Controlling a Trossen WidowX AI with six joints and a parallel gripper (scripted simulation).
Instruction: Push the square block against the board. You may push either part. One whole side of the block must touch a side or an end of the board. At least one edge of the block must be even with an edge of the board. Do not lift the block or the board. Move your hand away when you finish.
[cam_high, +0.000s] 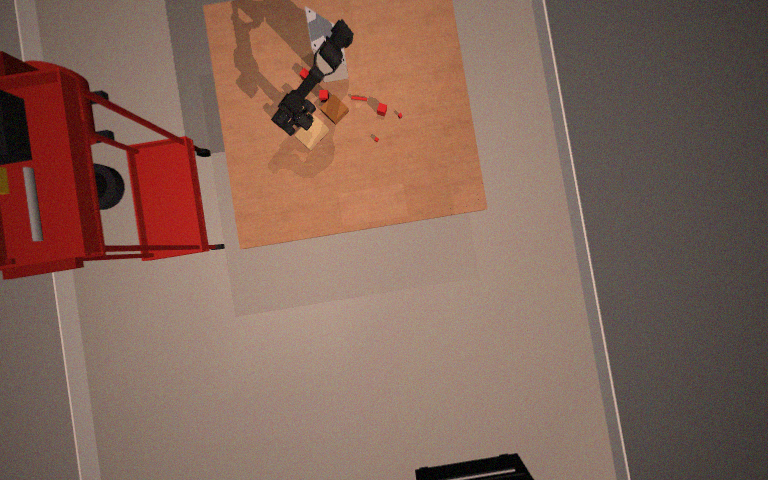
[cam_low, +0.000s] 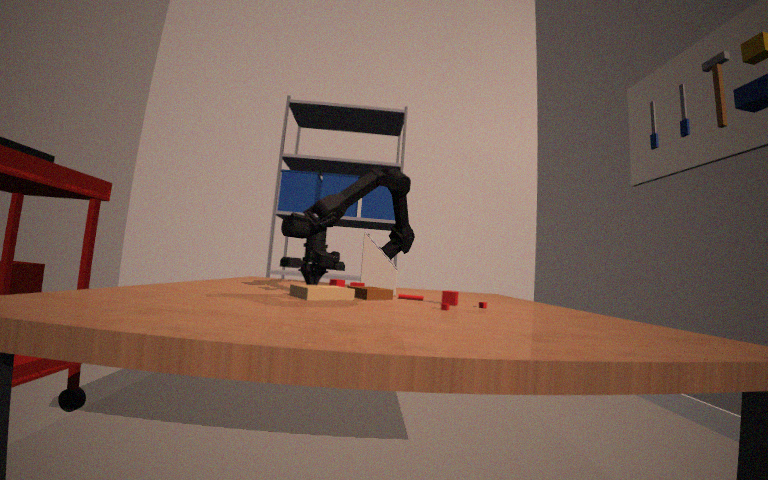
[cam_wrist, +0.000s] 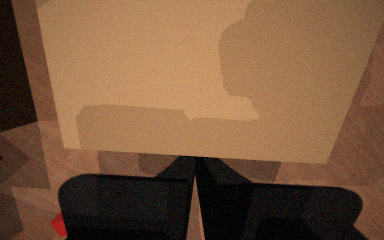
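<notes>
The pale board is 40 mm ahead of my gripper tip, 40 mm to the left of it and 10 mm above it. The rest, counted from my gripper tip: square block 70 mm behind, 160 mm to the left, 10 mm above; red rod 130 mm behind, 290 mm to the left.
</notes>
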